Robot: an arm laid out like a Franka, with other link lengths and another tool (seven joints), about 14 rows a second.
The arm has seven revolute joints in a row. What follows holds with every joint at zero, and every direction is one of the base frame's. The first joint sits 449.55 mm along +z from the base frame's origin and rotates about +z. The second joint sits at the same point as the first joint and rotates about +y. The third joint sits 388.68 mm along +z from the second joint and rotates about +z. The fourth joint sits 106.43 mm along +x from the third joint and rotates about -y. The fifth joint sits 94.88 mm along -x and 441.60 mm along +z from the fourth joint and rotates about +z. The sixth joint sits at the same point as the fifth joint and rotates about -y. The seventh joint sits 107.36 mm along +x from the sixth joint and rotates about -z. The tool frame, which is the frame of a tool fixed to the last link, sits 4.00 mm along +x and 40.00 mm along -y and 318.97 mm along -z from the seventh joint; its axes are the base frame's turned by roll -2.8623, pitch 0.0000 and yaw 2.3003 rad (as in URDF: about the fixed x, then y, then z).
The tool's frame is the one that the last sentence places.
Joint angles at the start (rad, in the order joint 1, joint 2, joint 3, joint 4, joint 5, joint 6, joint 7):
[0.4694 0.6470 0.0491 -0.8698 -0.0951 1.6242 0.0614]
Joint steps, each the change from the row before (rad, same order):
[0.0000 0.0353 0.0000 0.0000 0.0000 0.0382 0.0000]
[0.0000 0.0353 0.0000 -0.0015 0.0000 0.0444 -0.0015]
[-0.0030 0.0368 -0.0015 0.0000 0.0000 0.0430 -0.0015]
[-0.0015 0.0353 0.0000 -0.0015 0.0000 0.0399 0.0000]
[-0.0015 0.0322 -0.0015 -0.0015 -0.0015 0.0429 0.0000]
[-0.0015 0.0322 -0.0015 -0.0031 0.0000 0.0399 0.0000]
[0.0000 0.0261 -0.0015 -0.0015 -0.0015 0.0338 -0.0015]
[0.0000 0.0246 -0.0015 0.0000 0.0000 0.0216 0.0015]
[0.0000 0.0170 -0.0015 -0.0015 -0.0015 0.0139 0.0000]
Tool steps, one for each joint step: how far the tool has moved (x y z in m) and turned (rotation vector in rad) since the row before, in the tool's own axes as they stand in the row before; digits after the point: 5 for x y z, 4 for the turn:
[-0.00489 0.01677 0.02405 -0.0033 -0.0013 -0.0019]
[-0.00514 0.01738 0.02439 -0.0070 -0.0044 -0.0026]
[-0.00704 0.01407 0.02661 -0.0048 -0.0033 0.0013]
[-0.00363 0.01375 0.02667 -0.0034 -0.0009 -0.0004]
[-0.00514 0.01215 0.02392 -0.0064 -0.0063 0.0019]
[-0.00300 0.01088 0.02578 -0.0037 -0.0024 0.0009]
[-0.00213 0.00908 0.02002 -0.0041 -0.0054 -0.0013]
[0.00043 0.00617 0.02001 0.0023 0.0021 0.0003]
[0.00052 0.00330 0.01503 0.0047 0.0012 -0.0013]

